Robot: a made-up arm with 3 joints. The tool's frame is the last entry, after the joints.
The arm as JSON. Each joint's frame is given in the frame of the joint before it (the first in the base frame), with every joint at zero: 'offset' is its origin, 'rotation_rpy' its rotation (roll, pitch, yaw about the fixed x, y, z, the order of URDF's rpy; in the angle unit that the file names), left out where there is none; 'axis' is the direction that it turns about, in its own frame. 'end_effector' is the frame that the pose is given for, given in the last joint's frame.
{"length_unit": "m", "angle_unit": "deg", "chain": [
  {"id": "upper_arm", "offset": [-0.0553, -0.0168, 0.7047], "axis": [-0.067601, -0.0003, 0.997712]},
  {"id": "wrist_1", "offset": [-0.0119, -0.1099, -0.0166], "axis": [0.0, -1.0, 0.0]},
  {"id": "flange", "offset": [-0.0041, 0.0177, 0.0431], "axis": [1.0, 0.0, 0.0]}
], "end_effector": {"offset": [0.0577, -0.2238, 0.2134], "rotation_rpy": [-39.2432, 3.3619, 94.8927]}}
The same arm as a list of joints. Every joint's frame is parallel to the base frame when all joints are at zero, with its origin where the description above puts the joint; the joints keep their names.
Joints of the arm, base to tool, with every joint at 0 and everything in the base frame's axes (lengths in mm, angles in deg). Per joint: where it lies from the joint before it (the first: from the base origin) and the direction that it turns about. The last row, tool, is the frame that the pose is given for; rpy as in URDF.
upper_arm: origin -55.3 -16.8 704.7 axis -0.067601 -0.0003 0.997712
wrist_1: origin -11.9 -109.9 -16.6 axis -y
flange: origin -4.1 17.7 43.1 axis +x
tool: origin 57.7 -223.8 213.4 rpy -39.24 3.36 94.89

